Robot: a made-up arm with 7 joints. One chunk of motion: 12 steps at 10 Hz.
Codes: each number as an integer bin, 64 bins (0 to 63) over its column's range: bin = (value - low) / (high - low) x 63, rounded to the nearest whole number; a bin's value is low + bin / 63 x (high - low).
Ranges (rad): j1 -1.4..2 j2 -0.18..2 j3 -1.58..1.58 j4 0..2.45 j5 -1.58..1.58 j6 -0.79..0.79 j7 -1.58..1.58
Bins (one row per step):
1: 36 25 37 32 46 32 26
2: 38 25 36 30 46 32 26
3: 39 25 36 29 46 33 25
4: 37 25 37 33 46 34 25
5: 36 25 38 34 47 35 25
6: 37 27 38 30 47 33 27
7: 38 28 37 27 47 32 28
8: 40 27 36 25 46 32 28
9: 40 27 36 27 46 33 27
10: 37 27 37 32 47 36 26
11: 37 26 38 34 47 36 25
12: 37 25 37 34 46 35 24
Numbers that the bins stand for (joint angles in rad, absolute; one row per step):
1: 0.5429 0.6851 0.2759 1.2444 0.7273 0.0125 -0.2759
2: 0.6508 0.6851 0.2257 1.1667 0.7273 0.0125 -0.2759
3: 0.7048 0.6851 0.2257 1.1278 0.7273 0.0376 -0.3260
4: 0.5968 0.6851 0.2759 1.2833 0.7273 0.0627 -0.3260
5: 0.5429 0.6851 0.3260 1.3222 0.7775 0.0878 -0.3260
6: 0.5968 0.7543 0.3260 1.1667 0.7775 0.0376 -0.2257
7: 0.6508 0.7889 0.2759 1.0500 0.7775 0.0125 -0.1756
8: 0.7587 0.7543 0.2257 0.9722 0.7273 0.0125 -0.1756
9: 0.7587 0.7543 0.2257 1.0500 0.7273 0.0376 -0.2257
10: 0.5968 0.7543 0.2759 1.2444 0.7775 0.1129 -0.2759
11: 0.5968 0.7197 0.3260 1.3222 0.7775 0.1129 -0.3260
12: 0.5968 0.6851 0.2759 1.3222 0.7273 0.0878 -0.3762

